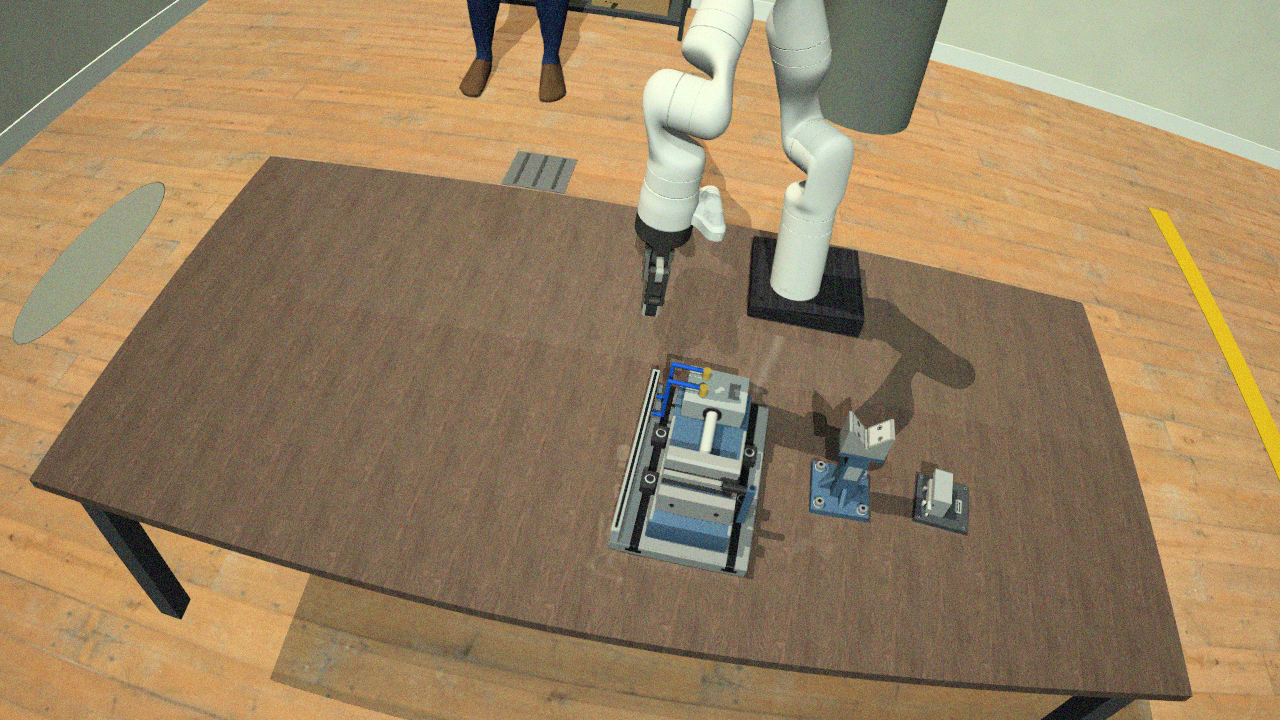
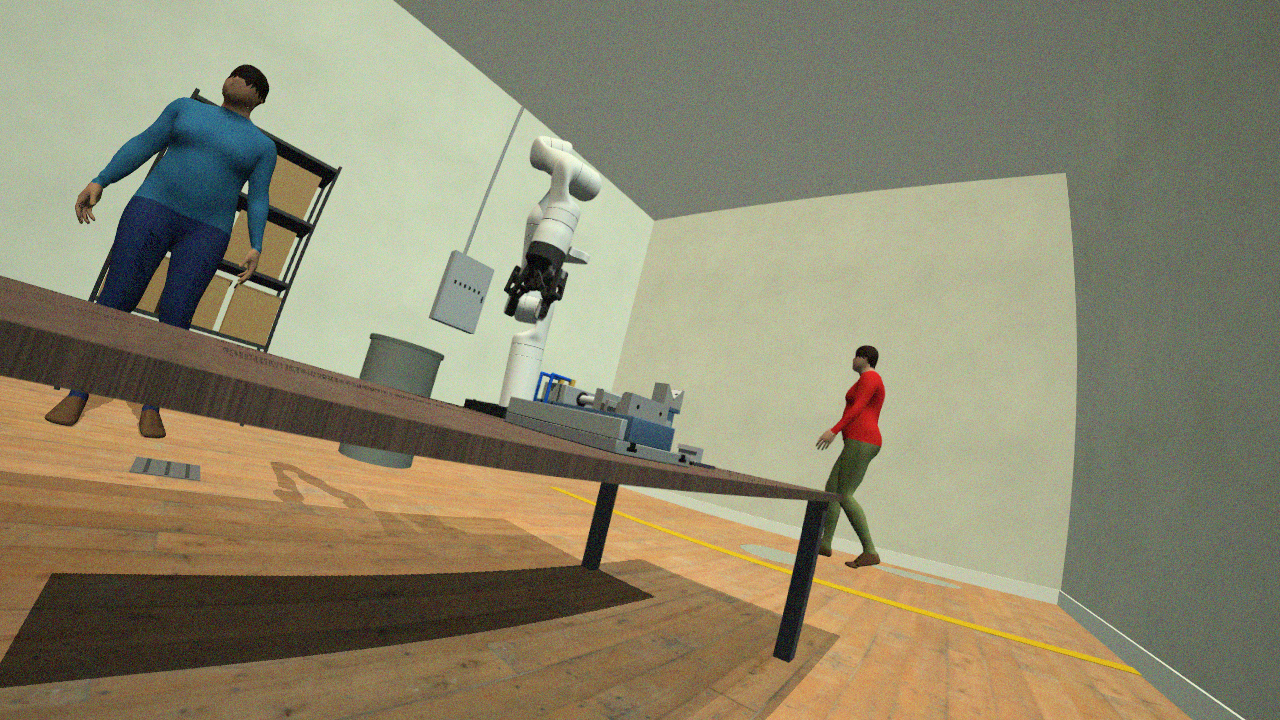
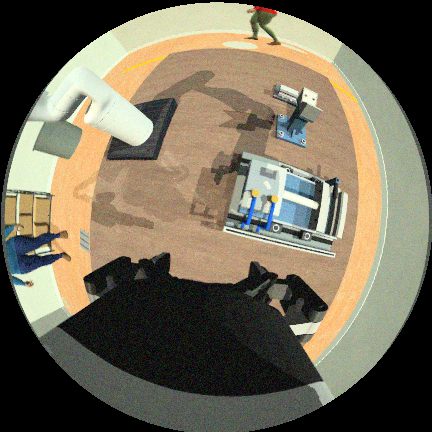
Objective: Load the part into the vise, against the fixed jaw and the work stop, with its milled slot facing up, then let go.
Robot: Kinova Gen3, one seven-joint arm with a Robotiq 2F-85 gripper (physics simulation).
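Frame: origin at the arm's base, x left, y back, z up, level; centimetres.
Seen in the pictures: gripper, fingertip midpoint: [image 1: 650, 291] [image 2: 522, 317] [image 3: 208, 266]; arm's base, origin of the base link: [image 1: 795, 284] [image 3: 139, 131].
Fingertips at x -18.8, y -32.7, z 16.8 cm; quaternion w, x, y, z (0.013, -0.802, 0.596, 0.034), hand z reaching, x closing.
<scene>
Pixels of each thing's top centre, then the offset from my fingertips to it.
- vise, middle of its top: [image 1: 705, 435] [image 2: 604, 391] [image 3: 310, 203] dx +13.7, dy -13.3, dz -10.2 cm
- dark work stop, middle of its top: [image 1: 735, 485] dx +19.8, dy -19.5, dz -10.5 cm
- small light grey block, middle of its top: [image 1: 943, 486] [image 2: 691, 446] [image 3: 289, 89] dx +50.5, dy -3.6, dz -15.6 cm
- small dark fixture, middle of its top: [image 1: 944, 499] [image 3: 287, 92] dx +51.8, dy -3.6, dz -18.7 cm
The vise [image 1: 689, 530] [image 2: 650, 433] [image 3: 299, 215] stands on a grey base plate near mid-table. Its fixed jaw [image 1: 694, 506] is at the end away from the robot base, with the moving jaw [image 1: 703, 461] facing it. A dark work stop [image 1: 732, 487] reaches over the jaws' side. A small light grey block [image 1: 940, 488] [image 3: 287, 94], apparently the part, sits on a small dark fixture [image 1: 955, 521] right of the vise; its slot cannot be made out. My gripper [image 1: 651, 308] [image 2: 527, 311] [image 3: 208, 266] is open and empty, pointing down high above the table, on the vise's clamp-handle side.
A blue stand with a grey V-shaped top [image 1: 866, 445] [image 3: 309, 108] stands between vise and small fixture. Blue tubes with yellow fittings [image 1: 687, 385] [image 3: 254, 207] rise at the vise's near-robot end. The robot's black base [image 1: 805, 318] [image 3: 165, 127] is behind. Two people stand beyond the table.
</scene>
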